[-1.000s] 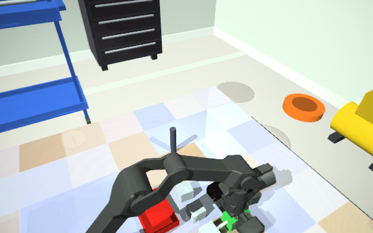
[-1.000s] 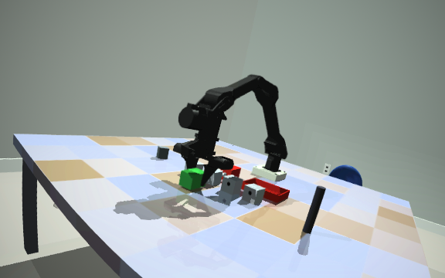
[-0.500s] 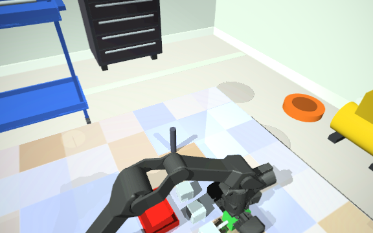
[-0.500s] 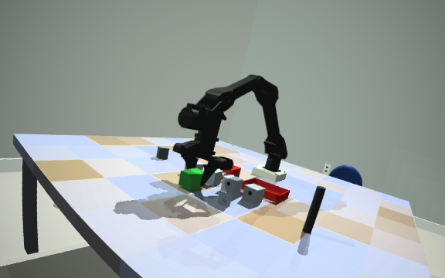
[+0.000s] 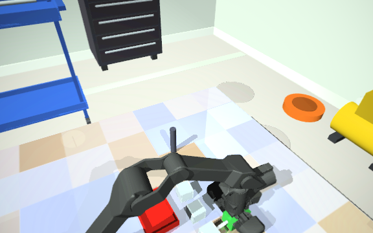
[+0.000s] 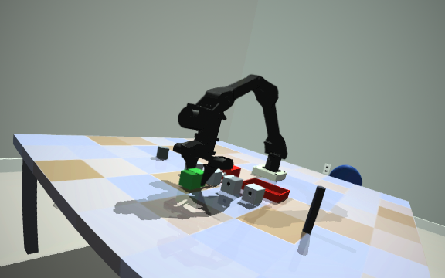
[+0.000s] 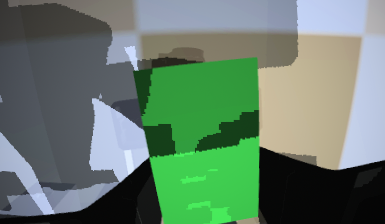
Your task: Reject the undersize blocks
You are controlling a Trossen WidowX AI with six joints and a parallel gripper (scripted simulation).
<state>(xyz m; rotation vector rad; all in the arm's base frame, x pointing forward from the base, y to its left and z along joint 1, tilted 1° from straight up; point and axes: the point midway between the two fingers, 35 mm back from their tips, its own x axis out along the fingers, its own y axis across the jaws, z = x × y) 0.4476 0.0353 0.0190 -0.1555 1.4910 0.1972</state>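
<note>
The green GO gauge is 20 mm above my gripper tip and 10 mm behind it. Also, from my gripper tip: red reject tray (220 mm behind, 110 mm to the left).
</note>
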